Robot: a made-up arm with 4 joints.
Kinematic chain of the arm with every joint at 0, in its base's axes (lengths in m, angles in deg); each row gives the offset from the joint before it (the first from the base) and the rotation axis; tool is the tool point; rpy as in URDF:
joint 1: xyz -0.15 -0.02 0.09 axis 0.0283 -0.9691 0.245
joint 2: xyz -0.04 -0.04 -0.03 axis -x
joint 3: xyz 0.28 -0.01 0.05 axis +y
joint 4: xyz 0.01 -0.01 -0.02 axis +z
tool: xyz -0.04 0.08 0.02 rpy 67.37 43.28 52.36
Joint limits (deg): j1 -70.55..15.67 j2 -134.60..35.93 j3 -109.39..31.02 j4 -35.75..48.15
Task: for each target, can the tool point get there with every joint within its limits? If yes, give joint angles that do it. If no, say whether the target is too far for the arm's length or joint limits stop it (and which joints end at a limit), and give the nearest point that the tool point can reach.
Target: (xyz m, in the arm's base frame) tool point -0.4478 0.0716 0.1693
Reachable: no: joint limits stop it (at a limit: joint 1, joint 2, joint 4) | nearest point -0.1792 -0.1353 -0.0703 | short by 0.415 m
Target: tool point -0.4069 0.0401 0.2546
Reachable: no: joint limits stop it (at a limit: joint 1, joint 4) | nearest point 0.0038 -0.0139 0.1812 | short by 0.421 m
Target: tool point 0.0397 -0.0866 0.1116
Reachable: yes | joints 8.83 -115.77 -30.03 24.73
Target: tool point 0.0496 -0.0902 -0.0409
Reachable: yes | joints -33.66 -121.38 -95.15 35.02
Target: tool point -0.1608 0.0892 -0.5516
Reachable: no: too far | nearest point -0.0854 -0.0419 -0.1700 | short by 0.410 m
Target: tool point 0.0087 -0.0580 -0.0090
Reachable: yes | joints -23.70 7.20 -41.53 36.68
